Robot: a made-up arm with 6 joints.
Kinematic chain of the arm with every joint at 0, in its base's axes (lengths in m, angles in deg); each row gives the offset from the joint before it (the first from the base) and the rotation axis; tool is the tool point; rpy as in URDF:
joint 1: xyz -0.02 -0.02 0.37 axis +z
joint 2: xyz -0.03 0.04 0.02 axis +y
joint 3: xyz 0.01 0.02 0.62 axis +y
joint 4: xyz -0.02 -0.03 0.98 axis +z
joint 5: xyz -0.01 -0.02 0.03 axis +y
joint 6: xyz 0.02 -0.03 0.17 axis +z
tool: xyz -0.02 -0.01 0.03 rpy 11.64 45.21 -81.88
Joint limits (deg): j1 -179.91..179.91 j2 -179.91..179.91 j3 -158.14..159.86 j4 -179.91..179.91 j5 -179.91..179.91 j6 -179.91..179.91
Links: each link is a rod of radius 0.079 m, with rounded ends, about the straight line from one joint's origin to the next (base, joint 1, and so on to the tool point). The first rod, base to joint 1, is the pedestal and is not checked.
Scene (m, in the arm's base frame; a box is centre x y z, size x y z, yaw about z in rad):
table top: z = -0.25
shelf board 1: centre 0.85 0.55 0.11 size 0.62 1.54 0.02 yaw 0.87
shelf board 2: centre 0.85 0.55 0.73 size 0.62 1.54 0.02 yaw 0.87
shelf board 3: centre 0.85 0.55 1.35 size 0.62 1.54 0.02 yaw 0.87
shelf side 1: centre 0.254 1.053 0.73 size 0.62 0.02 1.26 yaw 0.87
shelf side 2: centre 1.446 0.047 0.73 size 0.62 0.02 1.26 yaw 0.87
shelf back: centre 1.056 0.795 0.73 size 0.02 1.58 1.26 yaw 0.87
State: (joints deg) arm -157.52 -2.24 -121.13 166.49 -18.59 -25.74
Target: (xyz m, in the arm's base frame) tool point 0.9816 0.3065 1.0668
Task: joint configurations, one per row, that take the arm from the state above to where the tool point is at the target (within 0.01 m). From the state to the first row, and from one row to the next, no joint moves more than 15 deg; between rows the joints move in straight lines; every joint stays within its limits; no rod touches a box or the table.
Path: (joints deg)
1: -162.13 11.30 -130.38 167.52 -12.29 -26.01
2: -166.75 24.84 -139.64 168.55 -6.00 -26.27
3: -171.36 38.37 -148.89 169.58 0.30 -26.54
4: -175.97 51.91 -158.14 170.61 6.59 -26.81
5: -175.87 50.89 -148.57 169.95 -3.72 -26.35
6: -175.76 49.86 -139.00 169.30 -14.04 -25.90
7: -175.65 48.84 -129.43 168.64 -24.36 -25.44
8: -170.02 37.65 -121.28 167.82 -23.36 -25.51
9: -164.39 26.47 -113.12 167.01 -22.37 -25.58
10: -158.76 15.29 -104.96 166.19 -21.37 -25.66

